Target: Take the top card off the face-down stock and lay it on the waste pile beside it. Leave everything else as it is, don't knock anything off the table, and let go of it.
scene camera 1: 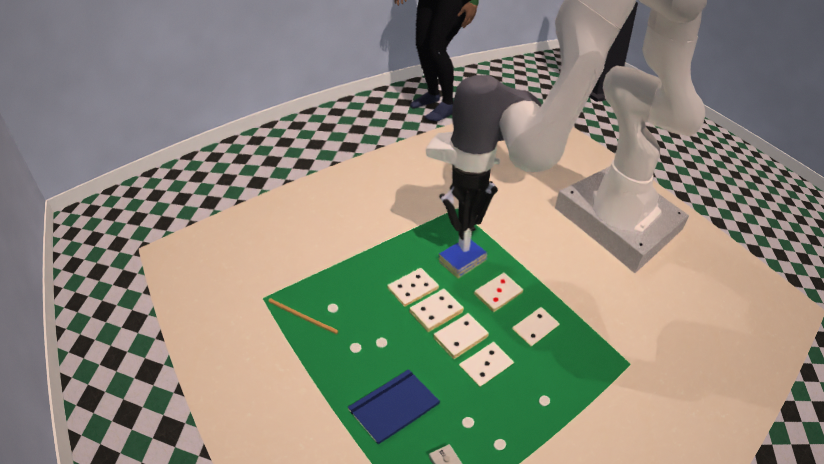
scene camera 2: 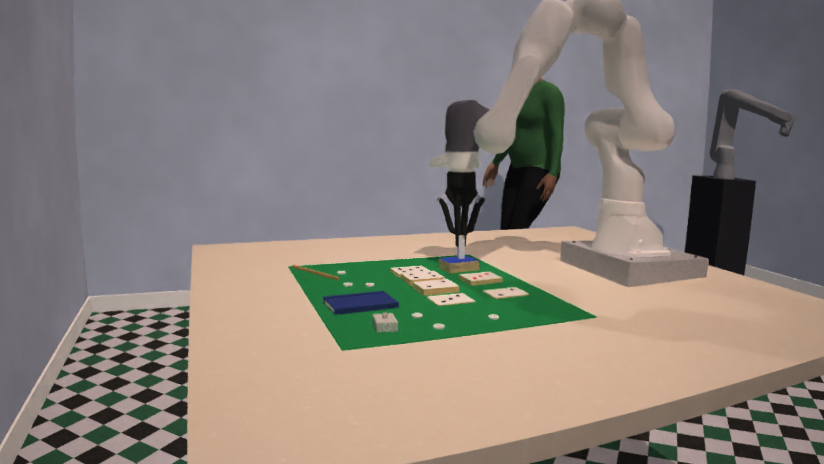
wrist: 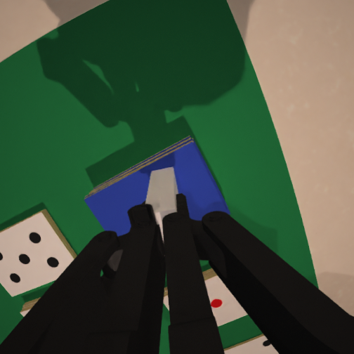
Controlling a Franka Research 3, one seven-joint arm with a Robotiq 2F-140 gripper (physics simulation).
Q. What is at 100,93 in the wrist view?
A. A green mat.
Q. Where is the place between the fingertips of my gripper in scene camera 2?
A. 460,258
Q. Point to a green mat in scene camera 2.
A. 351,331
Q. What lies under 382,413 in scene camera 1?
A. A blue book.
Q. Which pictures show my gripper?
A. Scene camera 1, scene camera 2 and the wrist view: all of them.
